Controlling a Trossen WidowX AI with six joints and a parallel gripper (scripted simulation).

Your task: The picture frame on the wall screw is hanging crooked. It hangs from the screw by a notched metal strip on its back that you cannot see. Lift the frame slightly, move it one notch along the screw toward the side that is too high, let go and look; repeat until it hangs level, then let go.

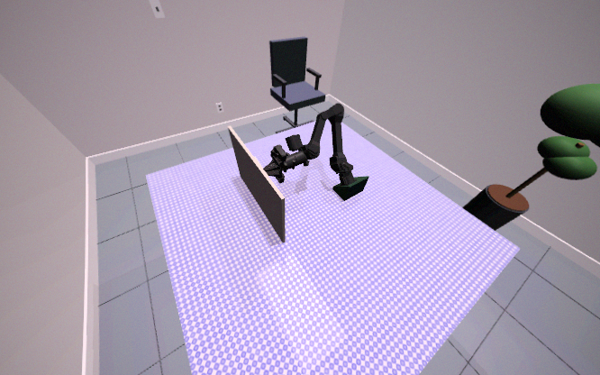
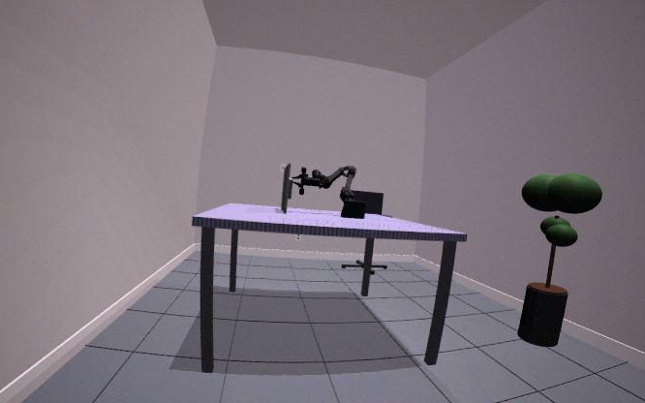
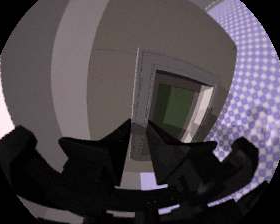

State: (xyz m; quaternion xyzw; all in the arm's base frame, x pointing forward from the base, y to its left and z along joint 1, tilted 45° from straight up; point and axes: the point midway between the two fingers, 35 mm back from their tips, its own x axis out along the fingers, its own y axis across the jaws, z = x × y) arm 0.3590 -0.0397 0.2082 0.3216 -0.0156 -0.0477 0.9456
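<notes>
My gripper tip is now 1 cm short of the picture frame, 1 cm to the left of it and 5 cm above it. From my gripper tip the other things lie so: wall panel (2 cm ahead, 1 cm to the right, 6 cm below).
</notes>
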